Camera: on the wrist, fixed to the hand. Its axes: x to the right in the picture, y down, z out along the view.
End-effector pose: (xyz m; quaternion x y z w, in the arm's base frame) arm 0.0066 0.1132 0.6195 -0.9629 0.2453 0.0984 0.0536
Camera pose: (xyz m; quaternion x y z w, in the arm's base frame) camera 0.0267 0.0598 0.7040 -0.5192 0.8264 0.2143 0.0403
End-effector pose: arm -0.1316 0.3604 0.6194 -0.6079 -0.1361 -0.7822 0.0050
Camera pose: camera -0.2212 0.3125 0.6277 -0.6277 0.2804 -0.4855 0.5400
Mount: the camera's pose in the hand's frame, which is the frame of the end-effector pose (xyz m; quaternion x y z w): 0.0237 0.0323 -0.0937 0.0397 -0.1209 0.6759 0.7259
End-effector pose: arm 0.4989 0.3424 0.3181 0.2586 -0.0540 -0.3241 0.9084
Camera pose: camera 0.5605 0.3897 0.2521 0.1481 -0.3367 0.3496 0.8617
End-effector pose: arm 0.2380 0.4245 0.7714 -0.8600 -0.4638 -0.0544 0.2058
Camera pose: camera 0.2870 0.3893 0.8535 -0.9362 0.2176 0.2220 0.1642
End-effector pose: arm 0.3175 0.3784 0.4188 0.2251 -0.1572 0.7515 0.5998
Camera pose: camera 0.2678 0.4381 0.3528 -0.1718 0.3090 -0.9300 0.1005
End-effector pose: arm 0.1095 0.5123 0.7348 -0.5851 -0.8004 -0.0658 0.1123
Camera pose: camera 0.1430 0.5219 0.8306 -0.9693 -0.2017 0.1307 0.0525
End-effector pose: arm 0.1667 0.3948 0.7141 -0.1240 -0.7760 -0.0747 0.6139
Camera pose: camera 0.2583 0.4030 0.7580 -0.5992 -0.5567 0.4065 0.4072
